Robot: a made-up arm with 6 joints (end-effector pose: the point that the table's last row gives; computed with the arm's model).
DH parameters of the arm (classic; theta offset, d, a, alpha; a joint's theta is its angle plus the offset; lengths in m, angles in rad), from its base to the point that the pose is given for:
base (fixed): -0.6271 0 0.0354 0
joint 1: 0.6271 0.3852 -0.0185 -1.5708
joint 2: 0.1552 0 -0.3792 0
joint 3: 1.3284 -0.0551 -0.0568 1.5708
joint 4: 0 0.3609 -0.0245 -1.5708
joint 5: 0 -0.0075 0.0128 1.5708
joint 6: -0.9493 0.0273 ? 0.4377
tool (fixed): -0.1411 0.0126 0 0
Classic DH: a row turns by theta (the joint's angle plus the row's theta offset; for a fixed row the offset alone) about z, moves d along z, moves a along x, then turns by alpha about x.
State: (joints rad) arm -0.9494 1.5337 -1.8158 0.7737 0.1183 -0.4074
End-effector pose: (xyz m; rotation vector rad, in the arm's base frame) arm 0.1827 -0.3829 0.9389 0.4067 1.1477 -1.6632
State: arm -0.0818 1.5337 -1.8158 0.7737 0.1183 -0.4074
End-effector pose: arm 0.4045 -0.1375 0.9389 -0.1028 1.0992 -0.8973
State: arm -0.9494 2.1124 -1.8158 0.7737 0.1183 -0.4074
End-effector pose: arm 0.3208 -0.5758 0.6285 0.4264 1.8016 -1.4865
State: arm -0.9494 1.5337 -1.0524 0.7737 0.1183 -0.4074
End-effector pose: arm 0.1961 -0.4017 0.6422 0.4271 2.0064 -1.4025
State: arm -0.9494 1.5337 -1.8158 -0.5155 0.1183 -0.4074
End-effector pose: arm 0.1750 -0.3687 0.9802 -0.7226 1.0460 -2.6554
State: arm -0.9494 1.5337 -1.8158 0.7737 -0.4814 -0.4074
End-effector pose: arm 0.1675 -0.3905 0.9562 0.7717 0.5897 -1.9390
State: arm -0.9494 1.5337 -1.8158 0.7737 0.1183 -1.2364
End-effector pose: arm 0.1725 -0.3836 0.9598 -0.3298 1.0519 -2.2914
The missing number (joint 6, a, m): 0.0284
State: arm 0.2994 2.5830 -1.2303 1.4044 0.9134 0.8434
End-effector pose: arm 0.4864 0.0920 0.2087 -0.6388 -2.3460 -0.4796
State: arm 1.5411 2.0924 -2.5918 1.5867 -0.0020 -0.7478
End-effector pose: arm 0.1199 0.5167 0.9199 -0.4889 0.9238 0.9628
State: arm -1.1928 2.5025 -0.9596 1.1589 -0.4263 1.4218
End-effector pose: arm 0.1308 -0.4354 0.1582 -2.9506 -0.5288 0.5574
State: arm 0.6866 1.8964 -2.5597 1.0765 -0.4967 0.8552
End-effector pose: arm 0.4034 0.1973 1.0380 0.8011 0.9162 1.1776
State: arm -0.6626 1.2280 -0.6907 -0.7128 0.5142 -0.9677
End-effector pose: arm 0.2216 -0.2664 0.6607 2.3616 -1.3588 1.3994
